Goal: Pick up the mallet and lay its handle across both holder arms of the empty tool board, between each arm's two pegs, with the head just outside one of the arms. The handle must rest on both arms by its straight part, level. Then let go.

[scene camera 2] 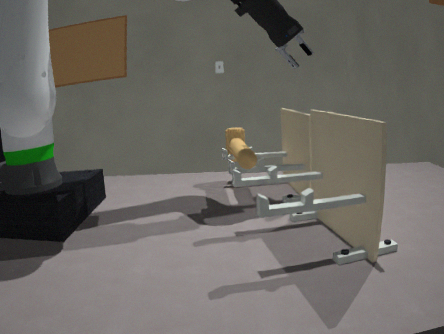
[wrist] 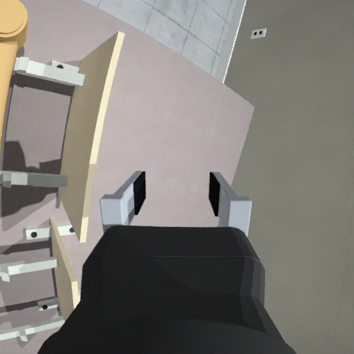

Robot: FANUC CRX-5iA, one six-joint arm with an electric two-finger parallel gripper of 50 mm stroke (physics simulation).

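Pixels of known places: gripper, fingertip midpoint: (scene camera 2: 303,60); arm's base, origin of the base link: (scene camera 2: 33,186).
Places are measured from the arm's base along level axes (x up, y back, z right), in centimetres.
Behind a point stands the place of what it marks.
Observation:
The wooden mallet (scene camera 2: 241,150) @[z -12.7, x 4.3, y -45.0 cm] (wrist: 4,85) lies across the arms of the far board (scene camera 2: 295,132) @[z -21.6, x 6.8, y -57.1 cm] (wrist: 82,130), its head at the far end and its handle end toward scene camera 2. In the wrist view it is cut off by the left edge. The empty tool board (scene camera 2: 347,170) @[z 10.4, x 4.5, y -62.8 cm] (wrist: 64,272) stands nearer scene camera 2. Its near arm (scene camera 2: 330,201) @[z 18.3, x 2.0, y -58.6 cm] (wrist: 40,328) and far arm (scene camera 2: 300,177) @[z 1.9, x 1.7, y -55.9 cm] (wrist: 35,267) point left and have upright pegs. My gripper (scene camera 2: 303,58) @[z -22.8, x 23.9, y -60.3 cm] (wrist: 177,184) is open and empty, high above the boards and away from the mallet.
The robot's black base (scene camera 2: 82,192) @[z -1.1, x -1.4, y -13.0 cm] is at the left in the scene view. A screwed foot (scene camera 2: 365,252) @[z 19.0, x -6.0, y -64.7 cm] of the empty board sticks out on both sides of its panel. The grey wall (wrist: 305,175) lies to the right in the wrist view, with tiled floor (wrist: 175,25) at the top.

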